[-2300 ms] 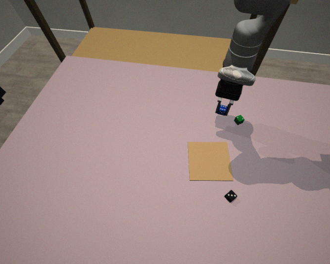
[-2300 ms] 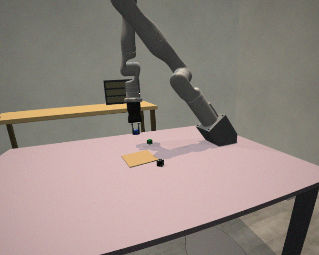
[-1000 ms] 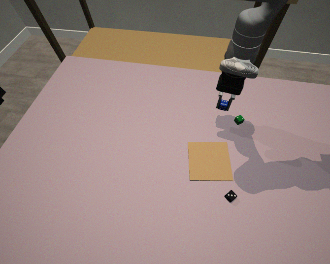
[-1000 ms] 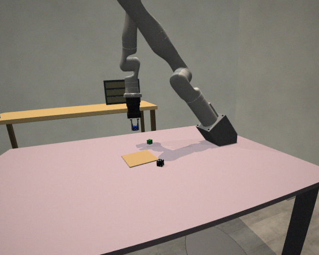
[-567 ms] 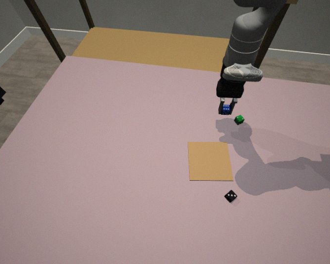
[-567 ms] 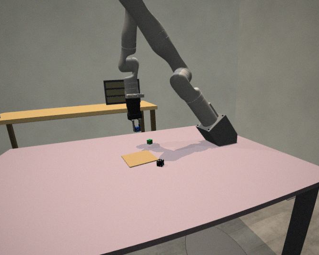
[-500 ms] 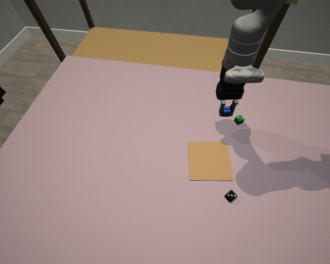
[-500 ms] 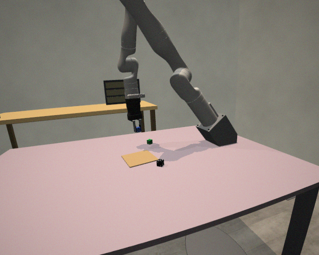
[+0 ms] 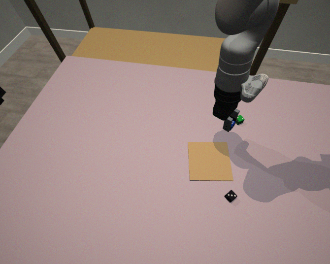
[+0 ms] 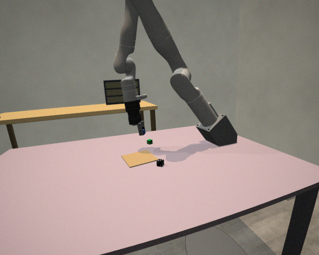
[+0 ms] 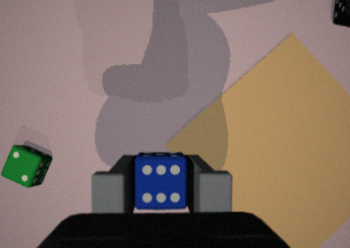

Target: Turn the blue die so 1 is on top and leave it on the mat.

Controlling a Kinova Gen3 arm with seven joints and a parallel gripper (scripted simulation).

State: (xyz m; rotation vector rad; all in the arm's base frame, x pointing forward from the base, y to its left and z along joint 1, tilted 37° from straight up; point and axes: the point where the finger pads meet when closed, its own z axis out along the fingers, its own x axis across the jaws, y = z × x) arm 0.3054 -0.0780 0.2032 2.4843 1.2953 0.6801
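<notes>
My hand is 11 cm above the tan mat, 9 cm to the right of it and 5 cm short of it. The rest, counted from my hand: blue die: 1 cm below; then black die: 20 cm to the left, 10 cm below, 2 cm behind; then green die: 10 cm below, 9 cm to the right, 6 cm behind.
</notes>
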